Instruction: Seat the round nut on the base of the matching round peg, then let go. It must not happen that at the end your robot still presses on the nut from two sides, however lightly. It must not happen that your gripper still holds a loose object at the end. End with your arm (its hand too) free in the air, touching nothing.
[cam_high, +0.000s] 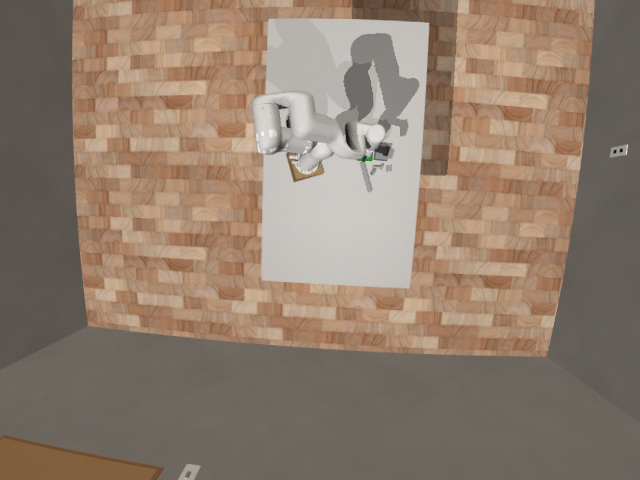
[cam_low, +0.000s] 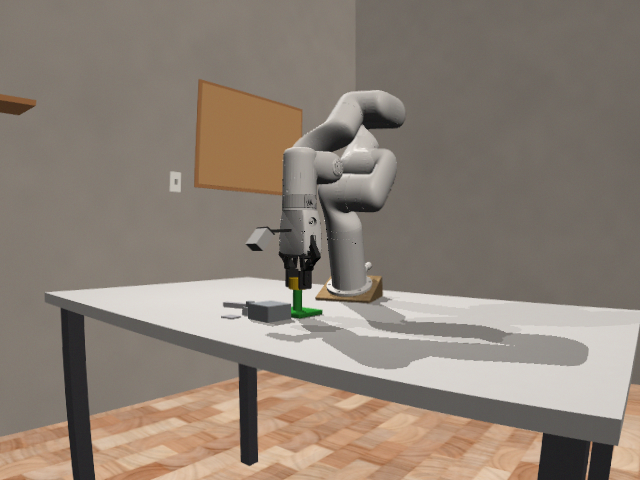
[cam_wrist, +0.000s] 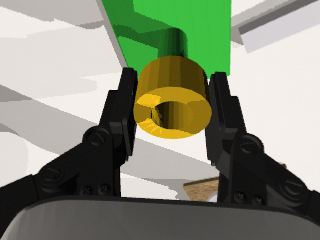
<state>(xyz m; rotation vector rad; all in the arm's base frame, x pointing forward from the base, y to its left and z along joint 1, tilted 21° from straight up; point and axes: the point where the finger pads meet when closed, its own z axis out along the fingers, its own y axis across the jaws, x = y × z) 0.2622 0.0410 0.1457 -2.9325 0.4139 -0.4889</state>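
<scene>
Right now my hand is 9 cm short of the grey square block, 6 cm above it and 1 cm to the left of it. From my hand the other things lie so: thin grey handle (12 cm to the right, 7 cm below, 1 cm ahead).
</scene>
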